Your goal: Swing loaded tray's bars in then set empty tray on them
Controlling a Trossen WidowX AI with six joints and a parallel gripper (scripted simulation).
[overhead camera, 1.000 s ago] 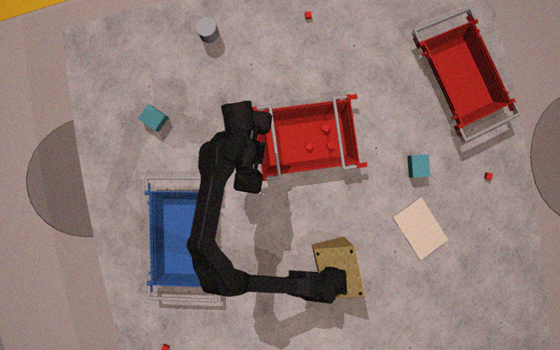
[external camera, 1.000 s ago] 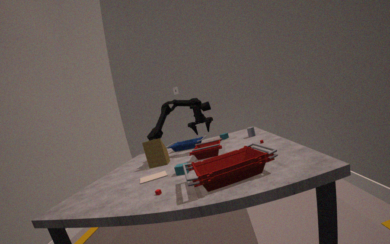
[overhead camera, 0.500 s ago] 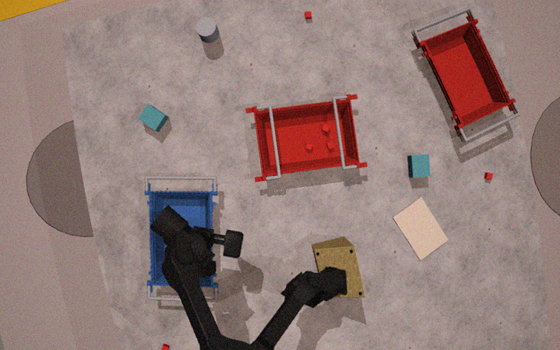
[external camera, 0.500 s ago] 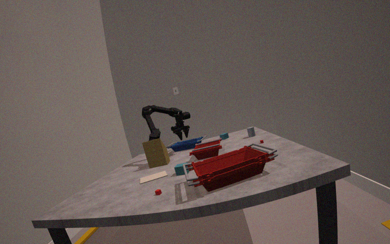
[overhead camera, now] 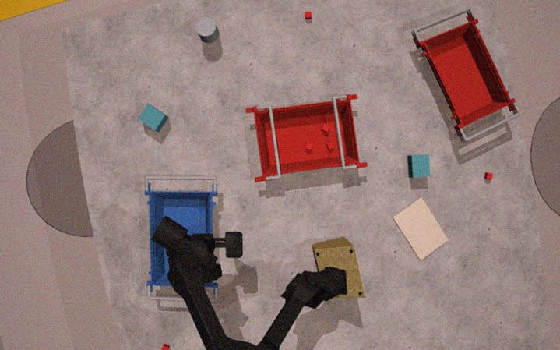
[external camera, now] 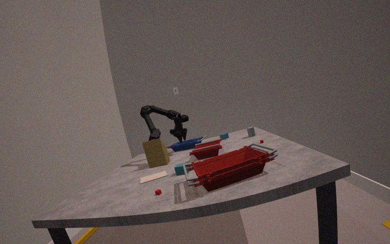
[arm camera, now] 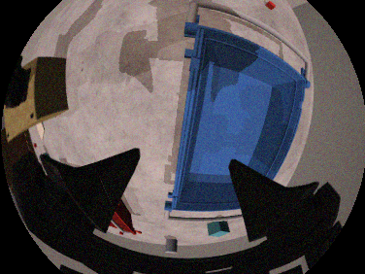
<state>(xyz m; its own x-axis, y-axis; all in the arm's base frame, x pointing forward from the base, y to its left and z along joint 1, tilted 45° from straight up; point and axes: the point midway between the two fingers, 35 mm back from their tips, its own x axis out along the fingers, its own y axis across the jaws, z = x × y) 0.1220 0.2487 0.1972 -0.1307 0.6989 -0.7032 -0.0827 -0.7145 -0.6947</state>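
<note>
The blue tray lies 80 mm to the left of my gripper tip and 30 mm below it. Also, from my gripper tip: beige sheet (40 mm behind, 580 mm to the right, 80 mm below); then grey cylinder (570 mm ahead, 40 mm to the right, 40 mm below).
</note>
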